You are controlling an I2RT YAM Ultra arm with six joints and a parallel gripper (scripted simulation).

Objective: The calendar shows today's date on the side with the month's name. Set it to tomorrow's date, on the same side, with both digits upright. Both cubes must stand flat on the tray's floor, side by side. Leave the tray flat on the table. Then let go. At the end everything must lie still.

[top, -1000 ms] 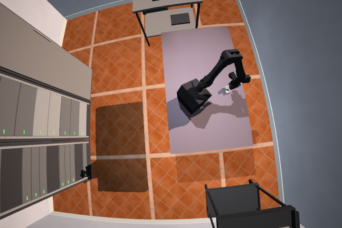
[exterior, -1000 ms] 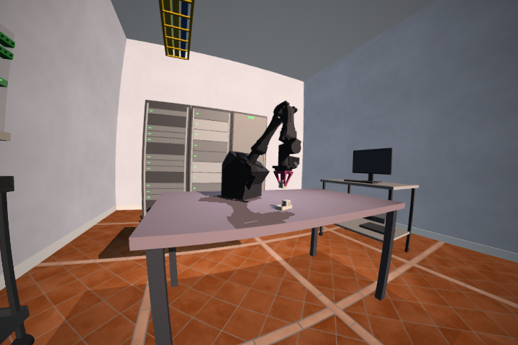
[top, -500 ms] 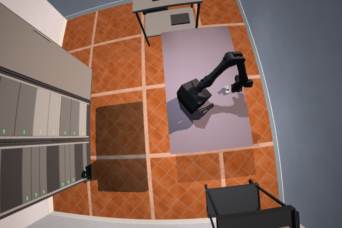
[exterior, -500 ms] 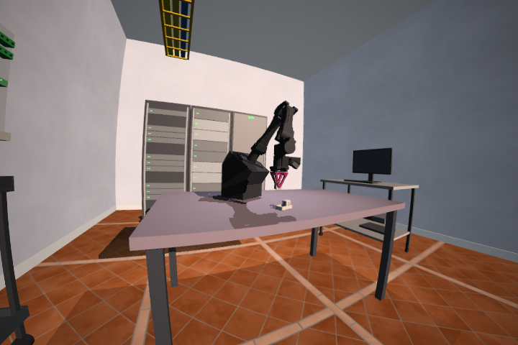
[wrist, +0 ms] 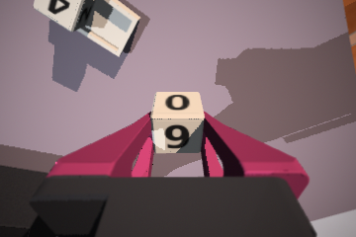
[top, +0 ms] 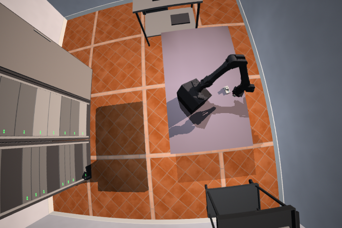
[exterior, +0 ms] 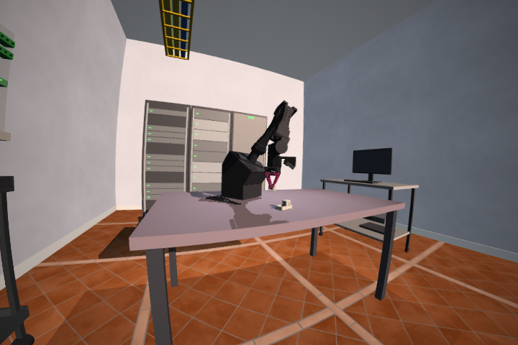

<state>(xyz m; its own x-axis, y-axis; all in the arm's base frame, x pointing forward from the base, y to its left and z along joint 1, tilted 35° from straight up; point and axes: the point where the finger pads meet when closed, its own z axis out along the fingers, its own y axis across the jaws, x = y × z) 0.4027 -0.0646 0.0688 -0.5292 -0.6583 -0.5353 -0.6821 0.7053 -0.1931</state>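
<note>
The cream tray lies 110 mm below my hand, 90 mm to the left of it and 30 mm behind it. Round my hand: cream digit cube: right at my hand.
</note>
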